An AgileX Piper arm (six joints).
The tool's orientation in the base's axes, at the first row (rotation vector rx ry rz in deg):
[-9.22, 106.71, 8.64]
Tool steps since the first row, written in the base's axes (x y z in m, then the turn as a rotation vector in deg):
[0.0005, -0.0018, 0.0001, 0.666, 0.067, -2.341]
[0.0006, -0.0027, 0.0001, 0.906, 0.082, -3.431]
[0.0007, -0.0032, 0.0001, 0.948, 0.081, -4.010]
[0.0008, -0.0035, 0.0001, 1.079, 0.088, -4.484]
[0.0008, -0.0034, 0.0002, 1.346, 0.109, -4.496]
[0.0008, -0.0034, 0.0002, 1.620, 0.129, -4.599]
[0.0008, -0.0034, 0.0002, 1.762, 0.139, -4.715]
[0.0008, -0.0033, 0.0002, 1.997, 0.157, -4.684]
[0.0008, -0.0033, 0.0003, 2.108, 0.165, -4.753]
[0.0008, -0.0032, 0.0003, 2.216, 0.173, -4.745]
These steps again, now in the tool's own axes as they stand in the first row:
[-0.0002, -0.0019, 0.0001, 2.043, -0.110, 1.320]
[-0.0002, -0.0028, 0.0000, 3.015, -0.165, 1.866]
[-0.0002, -0.0033, 0.0000, 3.557, -0.186, 2.074]
[-0.0002, -0.0036, 0.0001, 3.972, -0.214, 2.336]
[-0.0003, -0.0035, 0.0001, 3.905, -0.244, 2.594]
[-0.0003, -0.0035, 0.0001, 3.923, -0.278, 2.885]
[-0.0003, -0.0035, 0.0001, 3.993, -0.297, 3.054]
[-0.0003, -0.0034, 0.0001, 3.894, -0.323, 3.269]
[-0.0004, -0.0034, 0.0001, 3.928, -0.337, 3.394]
[-0.0004, -0.0033, 0.0001, 3.888, -0.350, 3.495]

